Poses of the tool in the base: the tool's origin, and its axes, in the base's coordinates. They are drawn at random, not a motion.
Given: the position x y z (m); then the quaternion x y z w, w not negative.
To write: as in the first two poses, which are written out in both.
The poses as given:
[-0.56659 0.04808 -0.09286 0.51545 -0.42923 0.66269 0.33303]
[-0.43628 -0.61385 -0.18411 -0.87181 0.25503 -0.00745 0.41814]
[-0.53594 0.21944 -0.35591 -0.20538 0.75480 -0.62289 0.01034]
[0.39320 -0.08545 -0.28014 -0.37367 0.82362 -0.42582 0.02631]
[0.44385 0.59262 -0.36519 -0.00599 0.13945 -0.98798 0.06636]
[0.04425 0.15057 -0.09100 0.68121 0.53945 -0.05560 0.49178]
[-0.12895 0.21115 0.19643 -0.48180 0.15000 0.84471 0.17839]
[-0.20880 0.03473 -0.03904 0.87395 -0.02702 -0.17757 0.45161]
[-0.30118 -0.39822 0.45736 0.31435 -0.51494 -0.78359 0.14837]
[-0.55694 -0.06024 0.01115 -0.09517 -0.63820 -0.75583 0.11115]
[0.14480 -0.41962 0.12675 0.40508 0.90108 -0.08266 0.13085]
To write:
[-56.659 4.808 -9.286 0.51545 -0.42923 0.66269 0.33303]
[-43.628 -61.385 -18.411 -0.87181 0.25503 -0.00745 0.41814]
[-53.594 21.944 -35.591 -0.20538 0.75480 -0.62289 0.01034]
[39.320 -8.545 -28.014 -0.37367 0.82362 -0.42582 0.02631]
[44.385 59.262 -36.519 -0.00599 0.13945 -0.98798 0.06636]
[4.425 15.057 -9.100 0.68121 0.53945 -0.05560 0.49178]
[-12.895 21.115 19.643 -0.48180 0.15000 0.84471 0.17839]
[-20.880 3.473 -3.904 0.87395 -0.02702 -0.17757 0.45161]
[-30.118 -39.822 45.736 0.31435 -0.51494 -0.78359 0.14837]
[-55.694 -6.024 1.115 -0.09517 -0.63820 -0.75583 0.11115]
[14.480 -41.962 12.675 0.40508 0.90108 -0.08266 0.13085]

